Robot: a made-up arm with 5 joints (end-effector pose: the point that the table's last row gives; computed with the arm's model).
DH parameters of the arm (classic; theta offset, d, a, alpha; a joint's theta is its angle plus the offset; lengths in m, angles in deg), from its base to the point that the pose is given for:
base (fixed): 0 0.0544 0 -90
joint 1: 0 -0.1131 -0.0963 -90
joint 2: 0 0.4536 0.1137 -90
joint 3: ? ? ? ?
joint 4: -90 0.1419 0.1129 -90
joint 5: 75.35 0 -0.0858 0
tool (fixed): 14.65 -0.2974 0 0
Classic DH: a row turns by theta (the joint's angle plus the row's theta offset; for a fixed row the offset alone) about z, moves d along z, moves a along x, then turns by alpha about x.
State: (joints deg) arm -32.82 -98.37 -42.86 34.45 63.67
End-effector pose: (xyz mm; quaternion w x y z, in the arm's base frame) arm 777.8 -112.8 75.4 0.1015 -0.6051 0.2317 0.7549
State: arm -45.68 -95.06 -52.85 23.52 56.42
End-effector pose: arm 721.6 -200.7 226.6 0.2542 -0.6301 0.2736 0.6809
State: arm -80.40 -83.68 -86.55 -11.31 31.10
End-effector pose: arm 309.6 -357.8 402.1 0.7570 -0.5521 0.2027 0.2848
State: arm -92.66 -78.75 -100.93 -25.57 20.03
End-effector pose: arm 161.4 -322.2 351.8 0.8926 -0.4304 0.1143 0.0708
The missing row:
joint 3: 90 0.4385 0.0286 -90
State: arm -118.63 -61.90 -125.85 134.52 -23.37
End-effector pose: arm 77.4 9.0 847.1 0.0803 0.9932 -0.0743 0.0408
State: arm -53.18 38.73 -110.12 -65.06 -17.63
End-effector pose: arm 45.3 -291.6 -215.5 0.4733 0.6599 0.4598 -0.3592
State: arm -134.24 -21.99 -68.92 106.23 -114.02
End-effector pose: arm -39.9 -687.5 547.1 0.1860 0.1800 0.8050 0.5339
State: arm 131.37 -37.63 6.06 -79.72 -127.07
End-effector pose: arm -433.3 -207.5 385.9 0.3390 0.4179 -0.7770 0.3265
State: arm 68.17 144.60 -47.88 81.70 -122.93
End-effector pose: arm -564.9 438.1 473.8 0.4692 0.8212 -0.1822 0.2688
